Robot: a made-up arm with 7 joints. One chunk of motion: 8 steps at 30 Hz.
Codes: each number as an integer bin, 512 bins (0 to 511) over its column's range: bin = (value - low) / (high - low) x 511, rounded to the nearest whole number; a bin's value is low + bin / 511 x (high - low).
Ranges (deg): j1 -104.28..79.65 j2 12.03..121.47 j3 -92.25..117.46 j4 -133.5..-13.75 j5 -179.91..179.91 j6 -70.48..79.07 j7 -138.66..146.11
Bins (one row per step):
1: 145 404 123 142 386 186 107
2: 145 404 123 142 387 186 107
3: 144 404 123 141 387 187 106
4: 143 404 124 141 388 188 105
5: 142 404 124 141 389 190 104
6: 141 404 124 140 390 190 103
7: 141 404 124 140 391 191 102
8: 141 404 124 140 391 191 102
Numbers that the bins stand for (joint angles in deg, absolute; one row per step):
1: -52.09 98.55 -41.77 -100.22 91.89 -16.04 -79.03
2: -52.09 98.55 -41.77 -100.22 92.60 -16.04 -79.03
3: -52.45 98.55 -41.77 -100.46 92.60 -15.75 -79.59
4: -52.81 98.55 -41.36 -100.46 93.30 -15.46 -80.15
5: -53.17 98.55 -41.36 -100.46 94.00 -14.87 -80.70
6: -53.53 98.55 -41.36 -100.69 94.71 -14.87 -81.26
7: -53.53 98.55 -41.36 -100.69 95.41 -14.58 -81.82
8: -53.53 98.55 -41.36 -100.69 95.41 -14.58 -81.82

